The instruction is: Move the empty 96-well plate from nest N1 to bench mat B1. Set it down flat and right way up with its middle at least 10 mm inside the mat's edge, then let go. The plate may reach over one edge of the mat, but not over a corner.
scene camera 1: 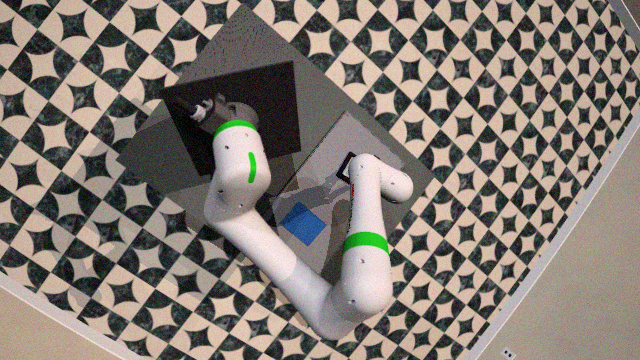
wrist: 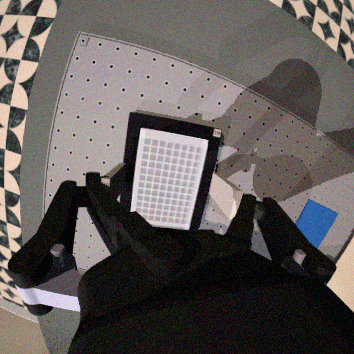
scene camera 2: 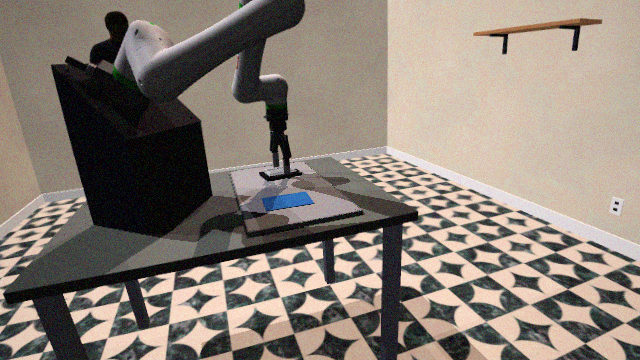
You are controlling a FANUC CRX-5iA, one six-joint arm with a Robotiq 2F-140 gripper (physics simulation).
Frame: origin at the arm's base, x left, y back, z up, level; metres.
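Seen in the pictures: gripper, fingertip midpoint: (wrist: 168,178) (scene camera 2: 281,170); arm's base, link origin: (scene camera 1: 232,123) (scene camera 2: 126,93).
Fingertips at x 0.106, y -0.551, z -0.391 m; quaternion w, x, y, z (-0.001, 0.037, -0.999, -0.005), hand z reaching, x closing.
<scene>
Pixels of each thing's top centre, then the offset from my fingertips to it. Level surfaces: height alone.
- white 96-well plate, top centre: (wrist: 166,184) (scene camera 2: 279,169) dx +0.002, dy +0.006, dz +0.006 m
- black nest, top centre: (wrist: 166,181) (scene camera 1: 358,172) (scene camera 2: 280,171) dx +0.002, dy +0.006, dz -0.006 m
- blue bench mat, surface height: dz -0.019 m
- grey perforated board, surface height: dz -0.020 m
- dark table, surface height: dz -0.033 m
The white 96-well plate (wrist: 167,182) lies flat and right way up in the black nest (wrist: 213,150) (scene camera 1: 341,173) (scene camera 2: 266,176); no liquid can be made out in its wells. My gripper (wrist: 168,178) (scene camera 2: 281,167) is open, pointing down, with one fingertip on each long side of the plate and nothing held. In scene camera 2 the fingertips are low at the nest; the exact height is hard to tell. In scene camera 1 the arm hides the gripper and much of the plate. The blue bench mat (scene camera 1: 303,225) (scene camera 2: 288,201) (wrist: 317,220) lies flat, apart from the nest.
The nest and mat are on a grey perforated board (scene camera 1: 345,131) (scene camera 2: 320,213) (wrist: 100,75) on the dark table (scene camera 2: 165,253). A large black pedestal (scene camera 2: 145,180) carries the arm's base beside the board. A person (scene camera 2: 116,27) stands behind the pedestal, partly hidden.
</scene>
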